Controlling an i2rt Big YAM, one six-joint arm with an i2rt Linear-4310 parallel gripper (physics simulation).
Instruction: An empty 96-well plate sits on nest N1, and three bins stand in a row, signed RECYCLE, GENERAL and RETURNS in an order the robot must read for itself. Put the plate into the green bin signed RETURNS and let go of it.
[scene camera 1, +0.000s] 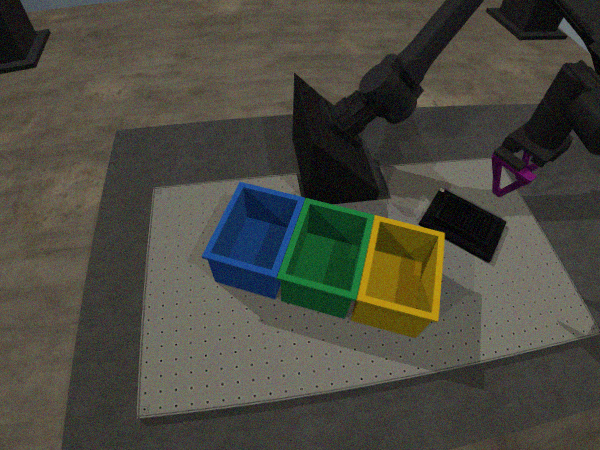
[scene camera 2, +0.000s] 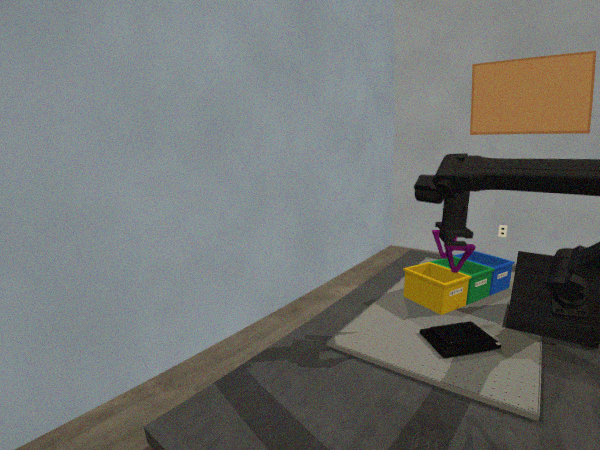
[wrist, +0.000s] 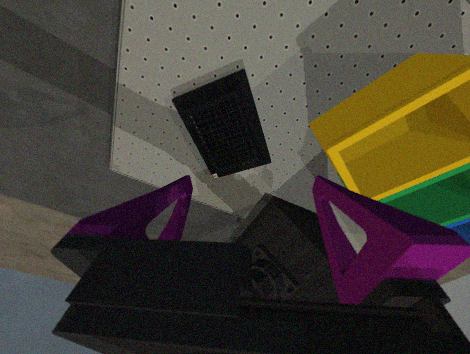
I see my gripper (scene camera 1: 510, 182), a black 96-well plate (scene camera 1: 471, 223) and a black nest (scene camera 1: 450, 236).
The black 96-well plate shows as well in scene camera 2 (scene camera 2: 457, 335). My gripper also shows in scene camera 2 (scene camera 2: 449, 265) and in the wrist view (wrist: 250, 182). The black nest also shows in the wrist view (wrist: 218, 86).
